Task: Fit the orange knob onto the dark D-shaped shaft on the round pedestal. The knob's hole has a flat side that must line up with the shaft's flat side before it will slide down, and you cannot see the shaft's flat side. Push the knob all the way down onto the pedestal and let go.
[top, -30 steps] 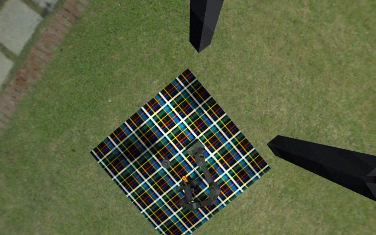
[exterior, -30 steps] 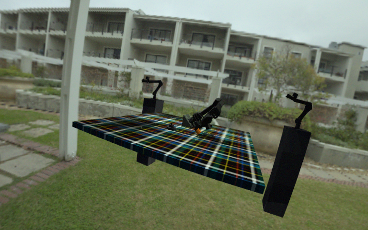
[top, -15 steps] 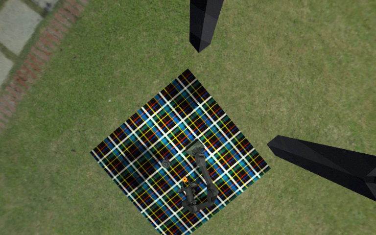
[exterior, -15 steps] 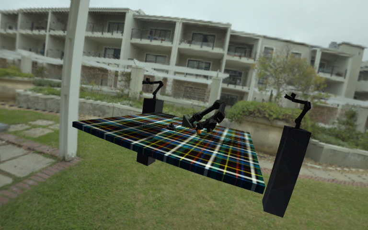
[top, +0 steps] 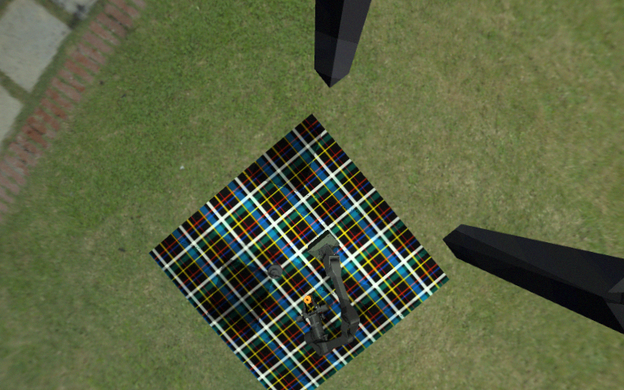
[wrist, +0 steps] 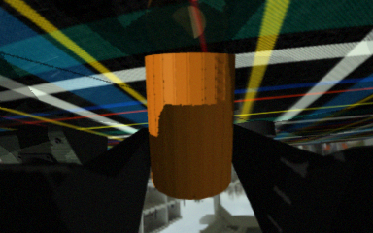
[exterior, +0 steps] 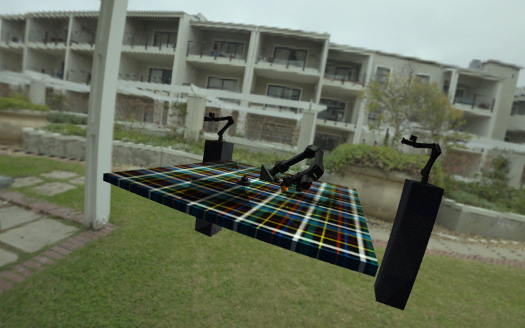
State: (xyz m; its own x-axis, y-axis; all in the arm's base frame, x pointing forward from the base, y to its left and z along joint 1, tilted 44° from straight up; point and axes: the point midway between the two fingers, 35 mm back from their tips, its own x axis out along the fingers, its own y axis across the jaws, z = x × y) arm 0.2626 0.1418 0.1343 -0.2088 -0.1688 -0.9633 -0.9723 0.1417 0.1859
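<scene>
Right now my gripper tip is 1 cm to the right of the orange knob. Also, from my gripper tip: round dark pedestal 6 cm ahead, 23 cm to the right, 1 cm below.
</scene>
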